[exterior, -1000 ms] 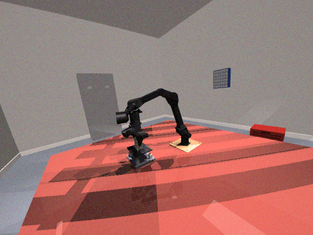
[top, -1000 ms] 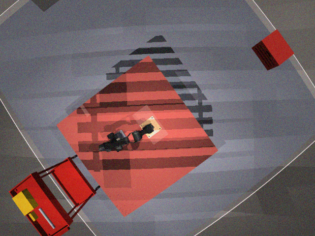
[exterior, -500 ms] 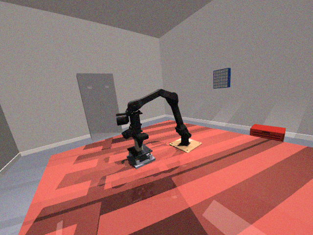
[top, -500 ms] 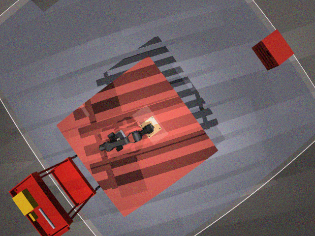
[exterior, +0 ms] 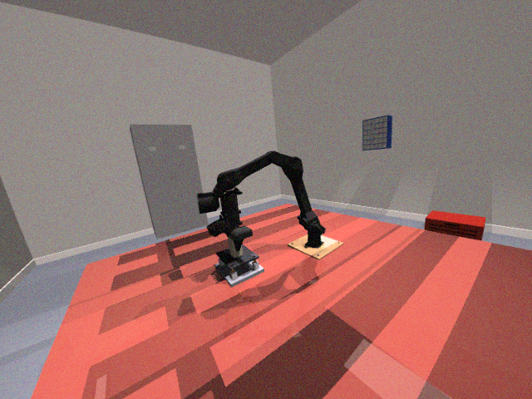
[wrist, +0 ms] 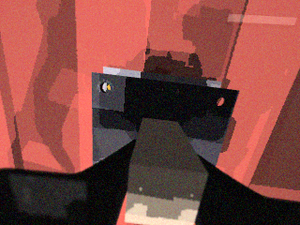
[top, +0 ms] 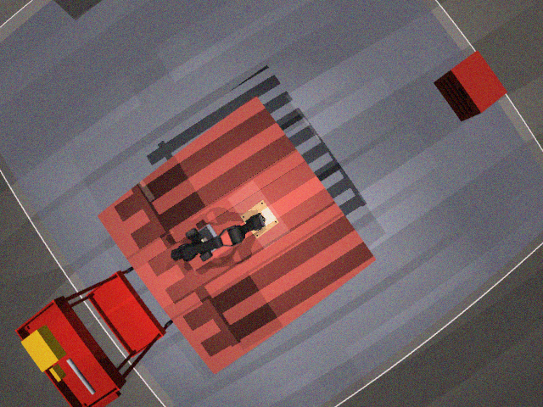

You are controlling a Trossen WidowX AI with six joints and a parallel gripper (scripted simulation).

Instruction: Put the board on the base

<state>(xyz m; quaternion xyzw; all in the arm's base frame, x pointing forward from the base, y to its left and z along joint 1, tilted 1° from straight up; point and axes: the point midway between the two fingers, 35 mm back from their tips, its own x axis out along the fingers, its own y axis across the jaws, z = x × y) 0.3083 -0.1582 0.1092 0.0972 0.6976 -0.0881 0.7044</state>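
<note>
Now: gripper tip 8 cm above the grey base. Also, from my gripper tip: black board 1 cm below.
</note>
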